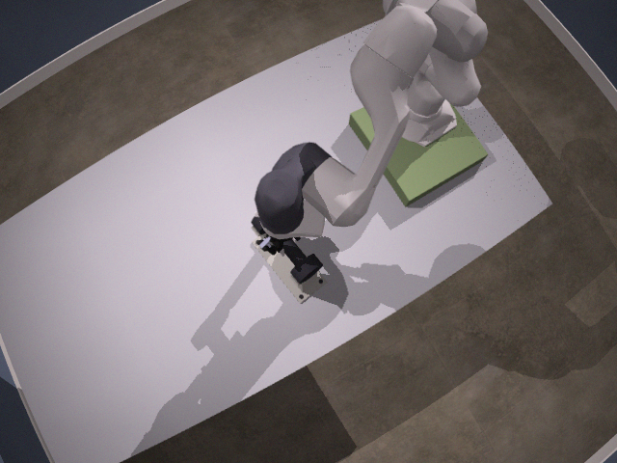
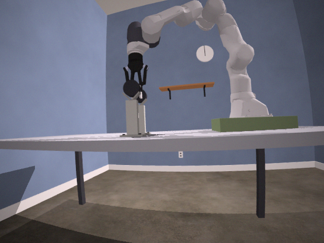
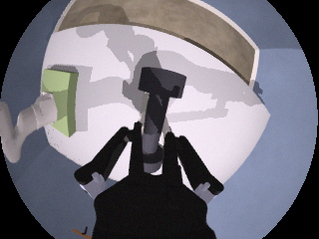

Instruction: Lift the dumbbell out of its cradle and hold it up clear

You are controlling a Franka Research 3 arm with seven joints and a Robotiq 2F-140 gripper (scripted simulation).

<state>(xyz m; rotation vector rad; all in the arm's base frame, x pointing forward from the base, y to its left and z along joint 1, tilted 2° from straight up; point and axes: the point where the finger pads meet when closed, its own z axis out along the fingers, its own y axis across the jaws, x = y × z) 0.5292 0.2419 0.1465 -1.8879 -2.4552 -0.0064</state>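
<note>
Now: the grey cradle 130 mm below my hand. The rest, counted from my hand: dumbbell: right at my hand.
</note>
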